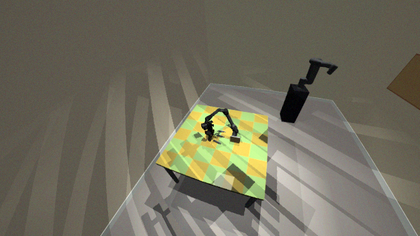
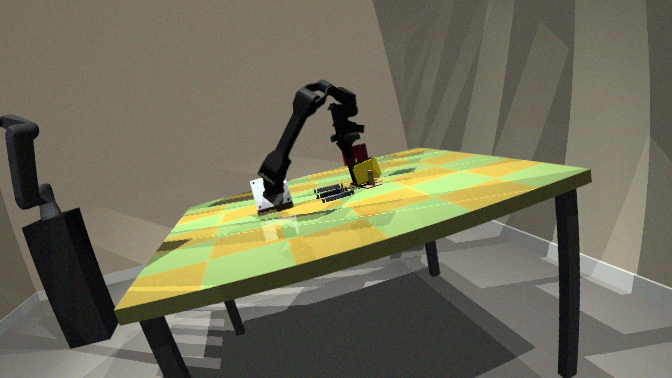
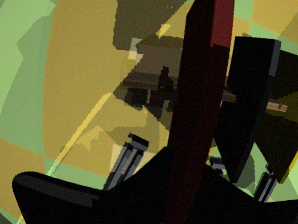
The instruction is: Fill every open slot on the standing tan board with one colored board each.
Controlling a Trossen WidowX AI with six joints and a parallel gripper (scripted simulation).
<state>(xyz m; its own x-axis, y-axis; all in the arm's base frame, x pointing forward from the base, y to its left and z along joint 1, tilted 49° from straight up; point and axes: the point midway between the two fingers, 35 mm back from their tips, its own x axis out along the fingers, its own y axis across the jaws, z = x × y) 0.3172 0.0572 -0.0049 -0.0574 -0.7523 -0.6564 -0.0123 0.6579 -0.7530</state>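
Now: gripper tip 30 mm short of the red board. The rest, counted from my gripper tip: yellow board 100 mm to the right, 60 mm below, 30 mm ahead; tan board 80 mm below, 50 mm to the right, 30 mm ahead; nearly black board 50 mm to the right, 50 mm below, 30 mm ahead.
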